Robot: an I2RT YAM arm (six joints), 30 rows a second.
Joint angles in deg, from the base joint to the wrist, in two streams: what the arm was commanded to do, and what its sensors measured. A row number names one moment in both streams.
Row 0, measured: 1.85, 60.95, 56.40, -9.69, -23.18, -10.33
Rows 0 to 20, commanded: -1.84, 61.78, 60.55, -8.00, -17.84, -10.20; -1.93, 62.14, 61.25, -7.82, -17.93, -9.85; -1.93, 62.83, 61.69, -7.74, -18.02, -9.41; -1.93, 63.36, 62.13, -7.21, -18.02, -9.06; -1.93, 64.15, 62.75, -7.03, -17.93, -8.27; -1.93, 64.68, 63.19, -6.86, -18.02, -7.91; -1.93, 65.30, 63.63, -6.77, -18.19, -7.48; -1.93, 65.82, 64.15, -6.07, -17.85, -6.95; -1.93, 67.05, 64.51, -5.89, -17.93, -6.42; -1.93, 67.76, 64.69, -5.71, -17.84, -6.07; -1.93, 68.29, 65.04, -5.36, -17.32, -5.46; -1.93, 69.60, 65.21, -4.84, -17.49, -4.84; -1.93, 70.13, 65.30, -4.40, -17.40, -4.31; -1.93, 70.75, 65.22, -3.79, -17.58, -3.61; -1.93, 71.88, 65.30, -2.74, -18.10, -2.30; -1.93, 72.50, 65.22, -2.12, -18.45, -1.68; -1.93, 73.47, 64.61, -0.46, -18.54, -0.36; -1.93, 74.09, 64.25, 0.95, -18.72, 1.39; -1.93, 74.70, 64.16, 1.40, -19.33, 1.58; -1.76, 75.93, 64.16, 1.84, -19.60, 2.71; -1.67, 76.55, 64.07, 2.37, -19.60, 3.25
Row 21, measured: -1.52, 75.18, 62.08, -4.67, -18.41, -1.15
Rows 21 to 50, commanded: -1.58, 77.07, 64.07, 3.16, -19.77, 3.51; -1.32, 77.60, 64.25, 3.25, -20.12, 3.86; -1.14, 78.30, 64.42, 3.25, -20.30, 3.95; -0.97, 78.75, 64.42, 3.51, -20.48, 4.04; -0.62, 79.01, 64.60, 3.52, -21.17, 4.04; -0.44, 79.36, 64.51, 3.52, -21.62, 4.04; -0.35, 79.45, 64.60, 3.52, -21.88, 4.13; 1.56, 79.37, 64.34, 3.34, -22.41, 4.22; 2.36, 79.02, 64.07, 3.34, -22.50, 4.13; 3.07, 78.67, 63.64, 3.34, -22.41, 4.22; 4.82, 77.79, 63.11, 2.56, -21.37, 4.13; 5.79, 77.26, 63.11, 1.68, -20.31, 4.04; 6.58, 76.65, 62.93, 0.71, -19.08, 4.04; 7.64, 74.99, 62.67, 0.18, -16.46, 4.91; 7.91, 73.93, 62.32, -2.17, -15.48, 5.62; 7.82, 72.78, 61.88, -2.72, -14.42, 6.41; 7.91, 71.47, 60.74, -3.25, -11.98, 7.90; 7.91, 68.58, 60.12, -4.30, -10.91, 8.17; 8.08, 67.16, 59.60, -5.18, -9.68, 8.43; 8.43, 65.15, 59.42, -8.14, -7.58, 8.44; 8.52, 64.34, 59.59, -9.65, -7.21, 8.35; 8.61, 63.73, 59.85, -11.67, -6.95, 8.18; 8.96, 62.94, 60.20, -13.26, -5.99, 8.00; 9.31, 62.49, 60.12, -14.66, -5.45, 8.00; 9.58, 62.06, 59.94, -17.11, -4.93, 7.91; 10.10, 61.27, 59.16, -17.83, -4.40, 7.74; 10.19, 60.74, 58.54, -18.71, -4.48, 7.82; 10.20, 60.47, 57.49, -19.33, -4.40, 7.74; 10.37, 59.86, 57.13, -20.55, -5.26, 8.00; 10.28, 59.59, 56.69, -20.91, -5.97, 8.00
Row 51, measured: 9.67, 60.71, 58.30, -15.38, -6.79, 7.33
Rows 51 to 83, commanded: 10.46, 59.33, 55.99, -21.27, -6.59, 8.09; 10.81, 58.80, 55.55, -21.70, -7.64, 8.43; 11.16, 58.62, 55.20, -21.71, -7.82, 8.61; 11.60, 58.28, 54.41, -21.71, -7.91, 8.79; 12.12, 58.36, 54.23, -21.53, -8.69, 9.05; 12.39, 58.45, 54.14, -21.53, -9.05, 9.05; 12.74, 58.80, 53.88, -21.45, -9.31, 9.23; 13.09, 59.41, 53.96, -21.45, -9.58, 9.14; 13.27, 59.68, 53.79, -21.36, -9.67, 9.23; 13.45, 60.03, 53.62, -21.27, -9.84, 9.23; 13.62, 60.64, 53.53, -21.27, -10.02, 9.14; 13.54, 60.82, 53.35, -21.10, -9.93, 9.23; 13.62, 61.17, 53.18, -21.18, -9.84, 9.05; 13.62, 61.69, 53.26, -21.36, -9.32, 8.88; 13.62, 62.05, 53.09, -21.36, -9.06, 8.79; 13.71, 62.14, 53.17, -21.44, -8.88, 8.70; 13.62, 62.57, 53.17, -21.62, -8.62, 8.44; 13.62, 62.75, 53.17, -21.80, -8.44, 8.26; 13.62, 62.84, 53.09, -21.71, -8.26, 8.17; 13.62, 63.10, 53.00, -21.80, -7.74, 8.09; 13.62, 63.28, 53.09, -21.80, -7.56, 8.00; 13.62, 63.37, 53.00, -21.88, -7.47, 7.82; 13.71, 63.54, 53.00, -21.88, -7.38, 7.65; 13.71, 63.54, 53.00, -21.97, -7.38, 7.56; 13.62, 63.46, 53.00, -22.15, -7.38, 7.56; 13.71, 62.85, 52.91, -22.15, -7.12, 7.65; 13.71, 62.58, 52.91, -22.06, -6.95, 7.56; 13.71, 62.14, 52.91, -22.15, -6.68, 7.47; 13.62, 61.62, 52.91, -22.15, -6.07, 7.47; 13.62, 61.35, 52.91, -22.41, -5.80, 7.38; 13.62, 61.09, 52.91, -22.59, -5.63, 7.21; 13.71, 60.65, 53.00, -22.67, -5.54, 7.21; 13.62, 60.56, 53.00, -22.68, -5.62, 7.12
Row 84, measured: 13.04, 62.74, 52.88, -22.90, -6.92, 7.70
